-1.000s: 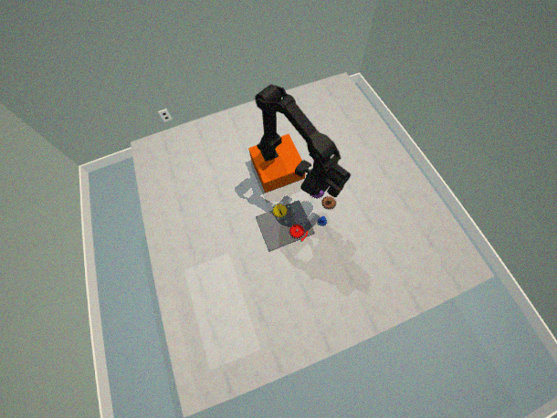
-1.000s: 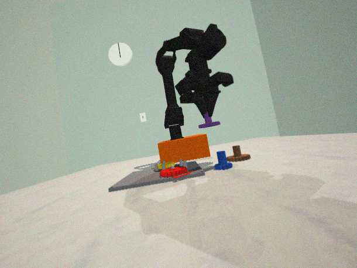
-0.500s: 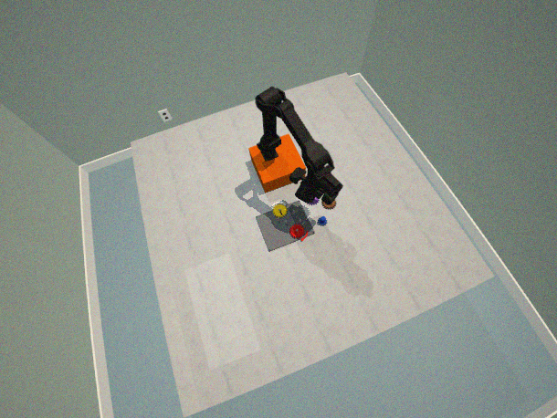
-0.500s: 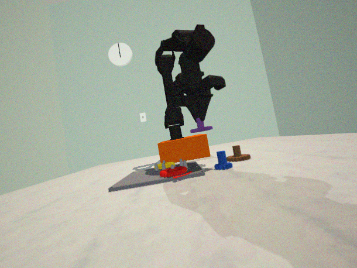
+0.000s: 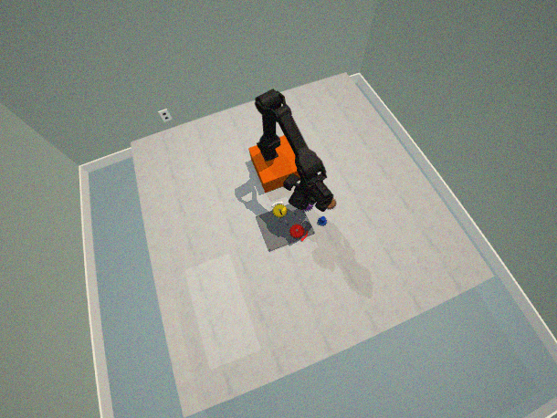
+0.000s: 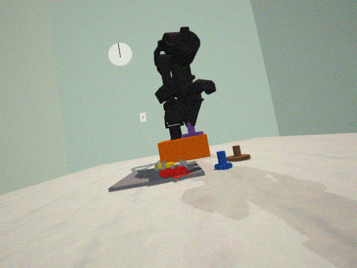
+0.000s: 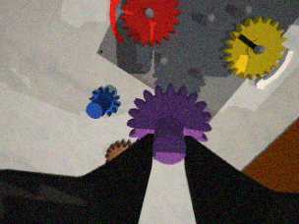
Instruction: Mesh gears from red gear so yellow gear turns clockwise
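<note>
Now: the red gear 10 cm below my gripper tip, 7 cm to the right of it and 6 cm ahead of it. The rest, counted from my gripper tip: yellow gear (10 cm to the right, 10 cm below, 5 cm behind); blue gear (10 cm below, 7 cm ahead, 5 cm to the left); purple gear (1 cm below).
</note>
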